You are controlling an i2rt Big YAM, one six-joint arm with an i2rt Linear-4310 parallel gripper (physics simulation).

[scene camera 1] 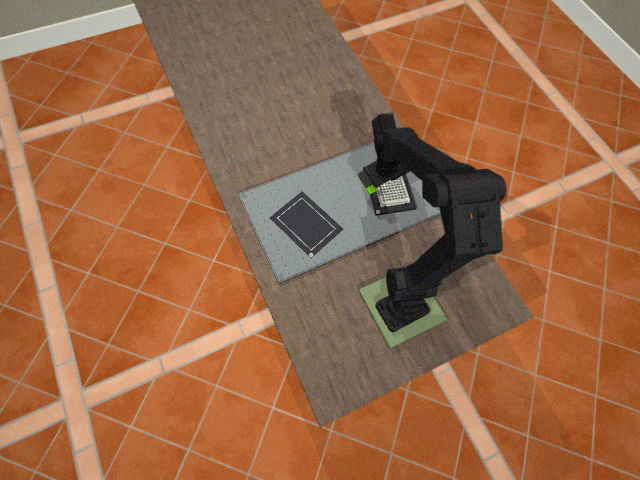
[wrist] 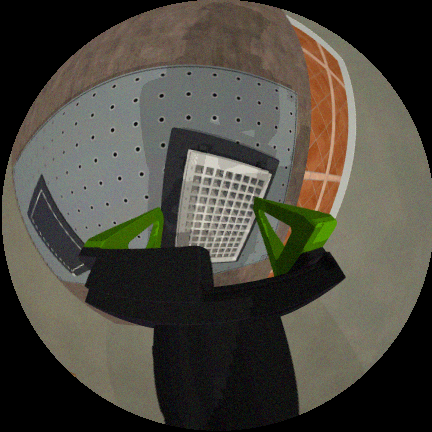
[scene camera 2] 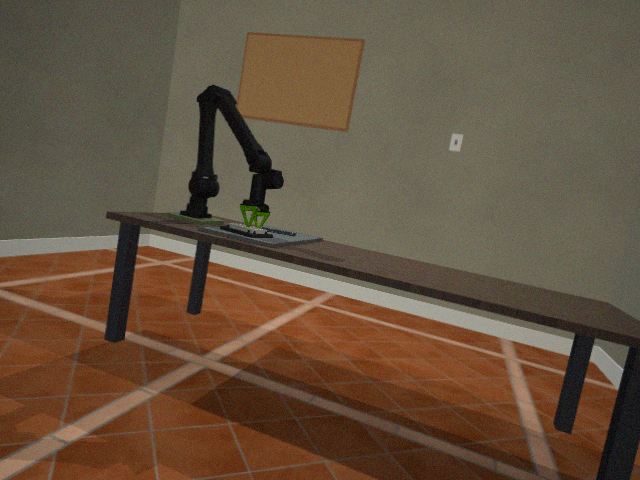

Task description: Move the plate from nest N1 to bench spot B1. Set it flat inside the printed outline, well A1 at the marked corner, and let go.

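Frame: origin at the arm's base, x left, y back, z up, level; centimetres.
Seen in the pictures: gripper, fingertip midpoint: (scene camera 1: 383, 181) (wrist: 207, 206) (scene camera 2: 252, 228); arm's base, link origin: (scene camera 1: 402, 308) (scene camera 2: 195, 216).
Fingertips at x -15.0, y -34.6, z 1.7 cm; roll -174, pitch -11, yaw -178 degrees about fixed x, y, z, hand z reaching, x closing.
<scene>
Pixels of each thing's top centre, then the offset from my fingertips to it. "spot": a spot on its surface instead. Level surfaces: height alone.
- white plate, top centre: (wrist: 219, 222) (scene camera 1: 390, 183) (scene camera 2: 247, 226) dx -1.1, dy +1.8, dz +0.5 cm
- dark nest N1, top centre: (wrist: 217, 220) (scene camera 1: 390, 184) (scene camera 2: 247, 227) dx -1.0, dy +1.8, dz +0.1 cm
- Spot B1, surface spot: (wrist: 56, 230) (scene camera 1: 311, 217) spot: dx +23.9, dy +0.1, dz -1.9 cm
- grey board, top centre: (wrist: 94, 216) (scene camera 1: 341, 202) (scene camera 2: 267, 233) dx +13.7, dy -0.4, dz -2.0 cm
- long brown bench, surface height: dz -3.4 cm
A white plate (scene camera 1: 393, 191) (wrist: 222, 205) with a grid of square wells lies flat in the dark nest N1 (scene camera 1: 394, 210) (wrist: 169, 200) on the grey perforated board. In the wrist view my gripper (wrist: 207, 206) is open, with its green fingers on either side of the plate. My gripper also shows in the second scene view (scene camera 2: 254, 227), pointing down, low over the plate. Spot B1 (scene camera 1: 306, 223) (wrist: 56, 230) is a dark rectangle with a thin white outline and a small pale corner mark. The near end of the plate is partly hidden by the gripper body in the wrist view.
The grey board (scene camera 1: 258, 206) (scene camera 2: 289, 240) (wrist: 115, 125) bears both the nest and spot B1. It lies on a long brown bench (scene camera 1: 232, 93) (scene camera 2: 439, 281). The arm's base stands on a green mat (scene camera 1: 395, 338) near the bench's end.
</scene>
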